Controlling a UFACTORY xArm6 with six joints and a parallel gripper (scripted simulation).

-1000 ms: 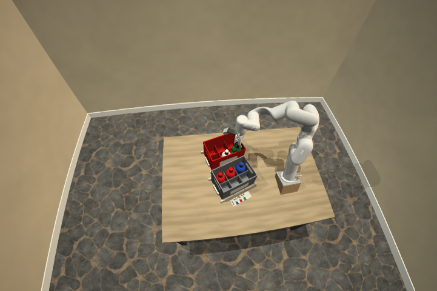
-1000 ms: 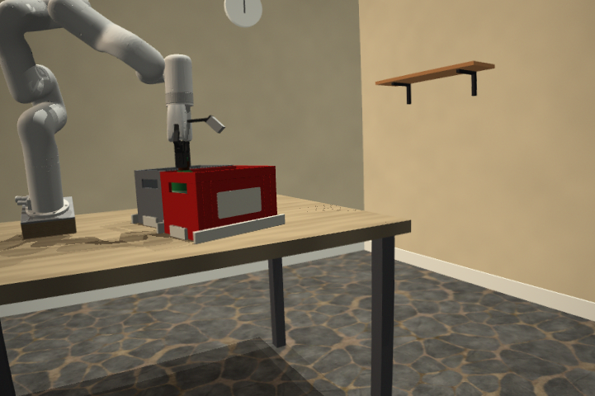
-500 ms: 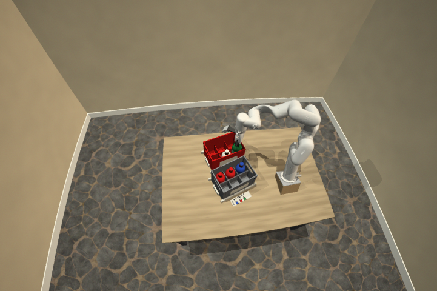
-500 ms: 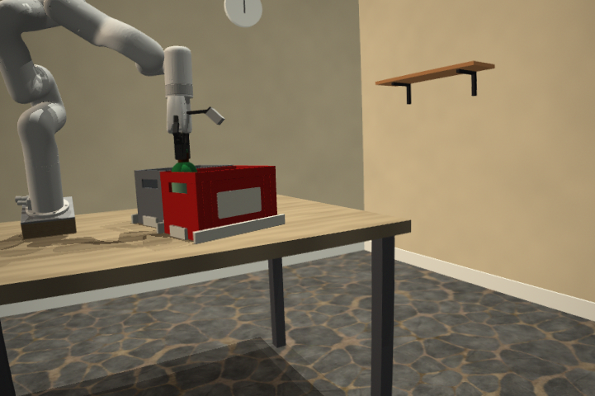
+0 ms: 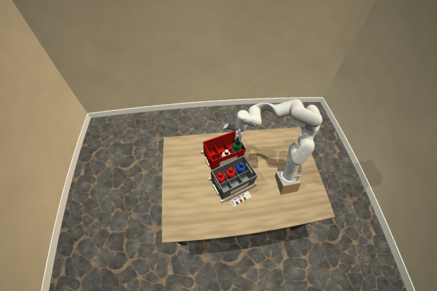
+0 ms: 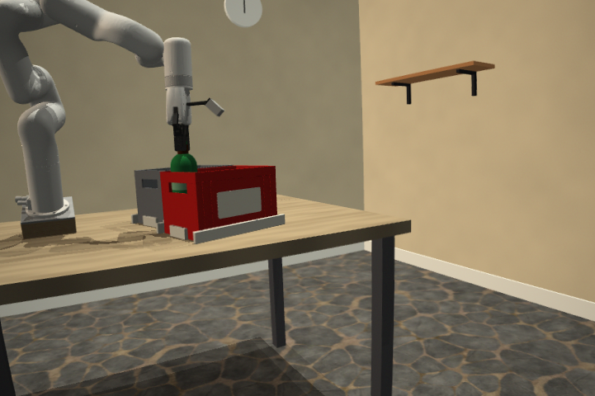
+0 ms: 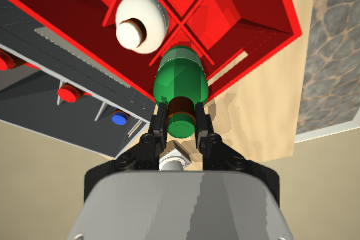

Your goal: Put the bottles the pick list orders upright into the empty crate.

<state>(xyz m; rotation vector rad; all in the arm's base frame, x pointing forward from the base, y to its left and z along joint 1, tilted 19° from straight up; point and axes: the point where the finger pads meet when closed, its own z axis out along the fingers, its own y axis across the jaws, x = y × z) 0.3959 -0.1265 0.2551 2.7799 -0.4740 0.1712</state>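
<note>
The green-label bottle is 7 cm below my hand. The rest, counted from my hand: white-label bottle (16 cm below, 8 cm ahead, 4 cm to the left); then red crate (17 cm below, 10 cm ahead); then blue bottle (16 cm below, 14 cm to the left, 3 cm behind).
</note>
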